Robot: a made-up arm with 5 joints.
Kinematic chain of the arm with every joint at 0, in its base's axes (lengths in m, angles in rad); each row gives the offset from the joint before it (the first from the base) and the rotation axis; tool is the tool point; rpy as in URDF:
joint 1: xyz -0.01 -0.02 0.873 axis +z
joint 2: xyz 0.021 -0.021 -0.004 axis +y
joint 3: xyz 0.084 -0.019 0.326 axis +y
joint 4: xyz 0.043 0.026 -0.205 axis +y
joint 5: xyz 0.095 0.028 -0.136 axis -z
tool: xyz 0.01 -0.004 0 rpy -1.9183 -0.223 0.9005
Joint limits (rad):
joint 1: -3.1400..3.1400
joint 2: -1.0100..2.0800
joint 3: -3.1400..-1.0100
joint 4: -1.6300..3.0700
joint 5: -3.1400..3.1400
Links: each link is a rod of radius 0.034 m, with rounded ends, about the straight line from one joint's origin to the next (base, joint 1, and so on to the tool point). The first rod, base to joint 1, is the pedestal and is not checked.
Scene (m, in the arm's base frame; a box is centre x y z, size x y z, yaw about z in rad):
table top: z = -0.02
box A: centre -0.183 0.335 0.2 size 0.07 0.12 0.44 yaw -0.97
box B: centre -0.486 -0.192 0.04 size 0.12 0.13 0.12 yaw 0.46
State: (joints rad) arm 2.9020 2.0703 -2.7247 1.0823 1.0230
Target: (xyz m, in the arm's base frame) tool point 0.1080 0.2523 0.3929
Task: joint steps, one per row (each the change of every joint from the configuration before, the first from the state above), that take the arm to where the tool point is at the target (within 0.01 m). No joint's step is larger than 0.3 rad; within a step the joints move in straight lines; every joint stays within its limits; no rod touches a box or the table.
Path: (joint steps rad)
1: -0.2954 -0.2050 0.2189 0.2964 0.0218
2: -0.2953 -0.2051 0.2188 0.2964 0.0218
3: -0.2954 -0.2050 0.2189 0.2964 0.0218
4: -0.2884 0.1367 -0.0373 -0.0898 -0.0055
5: -0.2884 0.1367 -0.0373 -0.0898 -0.0055
6: -0.2884 0.1367 -0.0373 -0.0898 -0.0055

